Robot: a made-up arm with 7 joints.
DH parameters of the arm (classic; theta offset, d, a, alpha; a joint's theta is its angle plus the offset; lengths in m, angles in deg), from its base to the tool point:
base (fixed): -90 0.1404 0 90
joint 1: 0 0.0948 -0.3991 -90
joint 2: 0 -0.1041 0.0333 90
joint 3: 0 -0.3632 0.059 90
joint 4: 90 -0.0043 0.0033 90
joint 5: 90 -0.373 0.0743 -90
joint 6: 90 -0.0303 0.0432 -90
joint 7: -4.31 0 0.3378 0
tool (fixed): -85.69 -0.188 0 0
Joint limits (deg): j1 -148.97..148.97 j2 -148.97..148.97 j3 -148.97..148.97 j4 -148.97..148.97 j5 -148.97..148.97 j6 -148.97..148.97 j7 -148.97..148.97
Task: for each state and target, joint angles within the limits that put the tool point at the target. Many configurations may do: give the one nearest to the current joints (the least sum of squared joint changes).
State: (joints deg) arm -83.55 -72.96 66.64 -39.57 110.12 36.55 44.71
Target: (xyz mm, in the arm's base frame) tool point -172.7 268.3 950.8
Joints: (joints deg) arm -109.74 -96.40 80.36 -60.57 102.15 29.35 27.98
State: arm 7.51 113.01 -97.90 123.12 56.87 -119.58 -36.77
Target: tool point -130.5 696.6 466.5
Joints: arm -49.87 120.44 -93.77 122.16 62.40 -143.06 -31.92
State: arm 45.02 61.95 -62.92 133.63 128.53 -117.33 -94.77
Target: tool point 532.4 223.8 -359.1
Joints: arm 53.88 48.86 -66.48 139.12 115.41 -111.12 -78.58
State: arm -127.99 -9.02 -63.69 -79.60 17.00 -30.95 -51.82
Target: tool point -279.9 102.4 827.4
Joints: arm -100.54 -2.99 -50.36 -107.37 10.72 -27.95 -51.00
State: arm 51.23 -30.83 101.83 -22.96 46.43 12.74 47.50
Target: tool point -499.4 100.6 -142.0
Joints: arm 28.17 -26.53 106.22 -50.30 25.76 26.79 63.87
